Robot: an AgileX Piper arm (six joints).
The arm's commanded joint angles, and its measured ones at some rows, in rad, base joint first. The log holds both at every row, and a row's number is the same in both.
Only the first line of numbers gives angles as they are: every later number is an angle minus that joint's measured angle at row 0.
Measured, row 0:
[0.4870, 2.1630, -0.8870, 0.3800, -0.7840, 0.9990]
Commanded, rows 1 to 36:
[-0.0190, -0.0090, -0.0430, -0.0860, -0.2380, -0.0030]
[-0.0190, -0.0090, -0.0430, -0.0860, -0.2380, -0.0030]
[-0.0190, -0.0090, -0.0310, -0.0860, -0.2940, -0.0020]
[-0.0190, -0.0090, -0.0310, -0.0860, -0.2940, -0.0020]
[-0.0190, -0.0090, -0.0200, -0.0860, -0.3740, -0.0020]
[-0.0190, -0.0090, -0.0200, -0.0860, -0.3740, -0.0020]
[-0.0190, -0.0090, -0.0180, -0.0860, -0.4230, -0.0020]
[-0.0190, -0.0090, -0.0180, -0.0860, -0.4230, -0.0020]
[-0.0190, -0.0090, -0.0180, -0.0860, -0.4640, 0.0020]
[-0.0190, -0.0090, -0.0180, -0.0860, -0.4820, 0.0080]
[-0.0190, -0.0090, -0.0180, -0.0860, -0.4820, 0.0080]
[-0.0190, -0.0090, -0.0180, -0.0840, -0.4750, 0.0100]
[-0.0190, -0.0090, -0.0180, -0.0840, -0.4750, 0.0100]
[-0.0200, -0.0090, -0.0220, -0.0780, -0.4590, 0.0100]
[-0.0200, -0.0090, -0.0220, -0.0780, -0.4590, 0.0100]
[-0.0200, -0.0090, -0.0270, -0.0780, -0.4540, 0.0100]
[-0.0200, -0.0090, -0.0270, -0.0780, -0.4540, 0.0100]
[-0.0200, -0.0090, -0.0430, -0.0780, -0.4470, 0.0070]
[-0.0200, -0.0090, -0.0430, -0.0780, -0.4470, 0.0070]
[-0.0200, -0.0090, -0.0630, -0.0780, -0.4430, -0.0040]
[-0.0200, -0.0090, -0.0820, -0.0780, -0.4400, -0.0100]
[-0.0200, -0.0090, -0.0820, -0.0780, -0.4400, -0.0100]
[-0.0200, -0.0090, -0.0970, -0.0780, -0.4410, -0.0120]
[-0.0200, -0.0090, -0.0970, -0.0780, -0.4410, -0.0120]
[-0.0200, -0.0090, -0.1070, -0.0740, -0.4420, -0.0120]
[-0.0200, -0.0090, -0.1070, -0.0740, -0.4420, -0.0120]
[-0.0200, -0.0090, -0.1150, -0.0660, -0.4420, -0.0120]
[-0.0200, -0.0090, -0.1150, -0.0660, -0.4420, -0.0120]
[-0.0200, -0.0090, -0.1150, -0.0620, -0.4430, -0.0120]
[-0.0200, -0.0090, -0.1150, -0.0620, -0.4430, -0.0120]
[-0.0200, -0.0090, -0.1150, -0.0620, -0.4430, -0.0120]
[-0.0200, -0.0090, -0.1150, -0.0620, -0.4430, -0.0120]
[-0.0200, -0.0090, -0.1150, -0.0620, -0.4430, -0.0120]
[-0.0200, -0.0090, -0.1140, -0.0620, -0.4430, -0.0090]
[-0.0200, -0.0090, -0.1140, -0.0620, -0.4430, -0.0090]
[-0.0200, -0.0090, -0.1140, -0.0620, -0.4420, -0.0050]
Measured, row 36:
[0.0030, 0.0220, 0.0020, -0.0060, -0.1280, 0.0050]
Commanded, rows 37 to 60:
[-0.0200, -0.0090, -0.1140, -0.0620, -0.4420, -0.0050]
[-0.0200, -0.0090, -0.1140, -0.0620, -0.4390, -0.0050]
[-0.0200, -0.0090, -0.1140, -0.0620, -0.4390, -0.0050]
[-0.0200, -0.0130, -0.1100, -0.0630, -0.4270, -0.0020]
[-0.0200, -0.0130, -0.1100, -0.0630, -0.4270, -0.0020]
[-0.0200, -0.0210, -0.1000, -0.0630, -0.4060, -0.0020]
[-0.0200, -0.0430, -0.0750, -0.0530, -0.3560, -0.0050]
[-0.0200, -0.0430, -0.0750, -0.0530, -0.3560, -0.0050]
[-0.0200, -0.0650, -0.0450, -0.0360, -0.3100, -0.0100]
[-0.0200, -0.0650, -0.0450, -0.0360, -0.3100, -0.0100]
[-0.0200, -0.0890, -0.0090, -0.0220, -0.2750, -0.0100]
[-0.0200, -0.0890, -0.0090, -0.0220, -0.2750, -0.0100]
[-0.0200, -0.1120, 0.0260, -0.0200, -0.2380, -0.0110]
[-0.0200, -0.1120, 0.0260, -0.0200, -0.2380, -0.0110]
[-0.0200, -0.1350, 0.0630, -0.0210, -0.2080, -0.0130]
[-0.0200, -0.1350, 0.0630, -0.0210, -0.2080, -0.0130]
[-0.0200, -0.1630, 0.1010, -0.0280, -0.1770, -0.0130]
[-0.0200, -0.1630, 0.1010, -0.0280, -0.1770, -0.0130]
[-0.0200, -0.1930, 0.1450, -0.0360, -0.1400, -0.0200]
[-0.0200, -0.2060, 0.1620, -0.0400, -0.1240, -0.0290]
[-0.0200, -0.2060, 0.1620, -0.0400, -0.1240, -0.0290]
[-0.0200, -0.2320, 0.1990, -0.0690, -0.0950, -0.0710]
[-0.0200, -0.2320, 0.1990, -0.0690, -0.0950, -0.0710]
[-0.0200, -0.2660, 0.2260, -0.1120, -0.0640, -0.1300]
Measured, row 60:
[-0.0180, -0.2120, 0.1960, -0.0410, -0.0840, -0.0460]
